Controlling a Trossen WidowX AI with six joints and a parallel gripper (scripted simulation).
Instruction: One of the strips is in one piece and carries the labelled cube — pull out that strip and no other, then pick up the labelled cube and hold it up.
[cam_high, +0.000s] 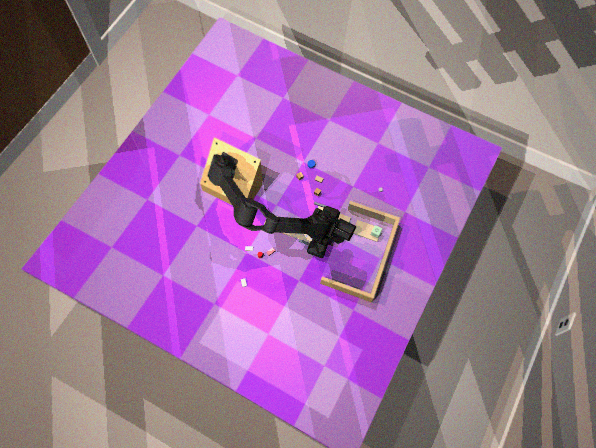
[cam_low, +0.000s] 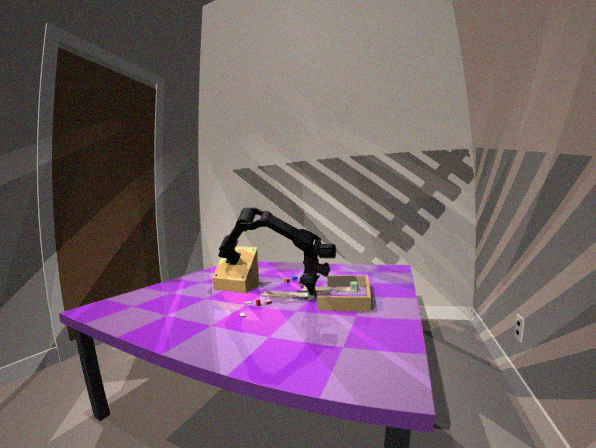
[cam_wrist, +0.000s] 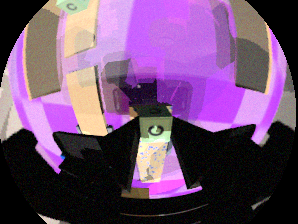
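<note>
My gripper tip is now 20 mm past the strip, 100 mm to the right of it and 10 mm above it. From my gripper tip the other things lie so: red piece (160 mm behind, 170 mm to the right); then blue disc (200 mm behind, 250 mm to the left, 10 mm below).
</note>
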